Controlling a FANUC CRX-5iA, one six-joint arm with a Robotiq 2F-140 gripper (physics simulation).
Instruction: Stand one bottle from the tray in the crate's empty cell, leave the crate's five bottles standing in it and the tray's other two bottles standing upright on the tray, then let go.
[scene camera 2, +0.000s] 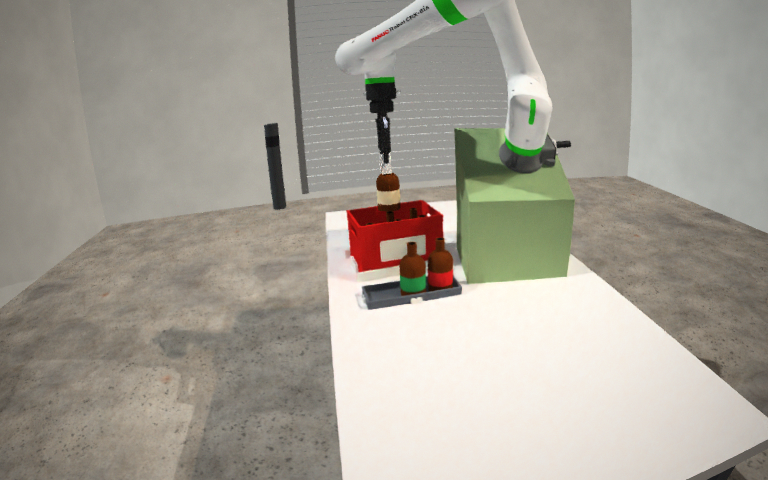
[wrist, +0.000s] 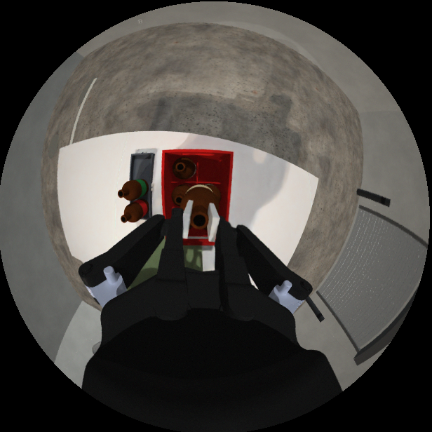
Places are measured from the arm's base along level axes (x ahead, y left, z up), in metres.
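Pixels of known places: gripper, fingertip midpoint: (scene camera 2: 386, 172); arm's base at its link origin: (scene camera 2: 521, 157).
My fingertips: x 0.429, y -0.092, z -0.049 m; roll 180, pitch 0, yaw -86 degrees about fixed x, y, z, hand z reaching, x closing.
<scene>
Ahead of a thing's pixels: the offset from my fingertips to its middle. "spot": to the spot under its first point. Level surfaces: height alone.
My gripper (scene camera 2: 385, 163) (wrist: 199, 210) is shut on the neck of a brown bottle with a cream label {0.004 m back, 0.000 m left, 0.042 m down} (scene camera 2: 388, 196) (wrist: 201, 201). The bottle hangs upright above the red crate {0.015 m back, 0.009 m left, 0.220 m down} (scene camera 2: 368, 246) (wrist: 231, 172), its base near the height of the rim. In the wrist view a crate bottle (wrist: 184, 168) stands in the far left cell, and the far right cell shows no bottle. The held bottle hides part of the crate. A green-labelled bottle {0.040 m back, 0.252 m left, 0.225 m down} (scene camera 2: 412, 271) (wrist: 133, 190) and a red-labelled bottle {0.123 m back, 0.238 m left, 0.225 m down} (scene camera 2: 440, 266) (wrist: 134, 211) stand upright on the dark tray {spot: 0.055 m ahead, 0.249 m left, 0.303 m down} (scene camera 2: 380, 295) (wrist: 143, 163).
The white table {0.308 m down} (scene camera 2: 481, 362) (wrist: 95, 195) carries the crate and, beside it, the tray. The green block (scene camera 2: 515, 240) (wrist: 194, 257) under the arm's base stands right of the crate in the scene view. A dark post (scene camera 2: 275, 166) shows at the left.
</scene>
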